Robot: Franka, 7 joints.
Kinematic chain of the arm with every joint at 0, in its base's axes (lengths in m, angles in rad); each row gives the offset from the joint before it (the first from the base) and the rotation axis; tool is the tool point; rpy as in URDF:
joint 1: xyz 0 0 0.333 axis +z
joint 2: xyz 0 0 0 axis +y
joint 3: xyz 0 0 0.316 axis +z
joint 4: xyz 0.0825 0 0 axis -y
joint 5: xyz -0.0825 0 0.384 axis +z
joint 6: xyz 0 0 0 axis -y
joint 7: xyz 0.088 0 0 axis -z
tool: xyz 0 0 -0.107 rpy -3.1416 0 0
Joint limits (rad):
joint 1: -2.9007..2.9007
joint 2: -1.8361..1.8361
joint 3: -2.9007..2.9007
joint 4: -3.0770..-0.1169
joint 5: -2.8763..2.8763
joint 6: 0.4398..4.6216
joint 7: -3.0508..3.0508
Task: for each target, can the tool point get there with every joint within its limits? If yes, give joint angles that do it. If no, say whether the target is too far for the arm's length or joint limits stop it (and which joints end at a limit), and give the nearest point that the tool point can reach.
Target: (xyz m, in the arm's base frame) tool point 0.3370 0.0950 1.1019
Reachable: yes | joints 1.5409 -0.0101 -1.1493 -0.7024 -1.7036 2.2051 -0.8022
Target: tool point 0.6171 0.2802 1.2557
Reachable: no: too far | nearest point 0.4624 0.2100 1.0244 | short by 0.287 m
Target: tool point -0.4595 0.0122 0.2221
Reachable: yes | joints 1.4692 -0.9785 1.8767 -2.4321 2.0248 2.7133 1.2199
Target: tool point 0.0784 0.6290 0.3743
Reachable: yes | joints 2.3892 1.1606 -1.5747 -1.5135 -2.0939 3.6739 -0.9941
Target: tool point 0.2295 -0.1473 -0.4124
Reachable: no: joint limits stop it (at a limit: joint 2) | nearest point 0.2303 -0.1478 -0.3607 | short by 0.052 m
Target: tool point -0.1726 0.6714 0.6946
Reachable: yes | joints -1.3232 -1.0120 2.3459 -0.3769 -0.3442 3.7942 0.9882
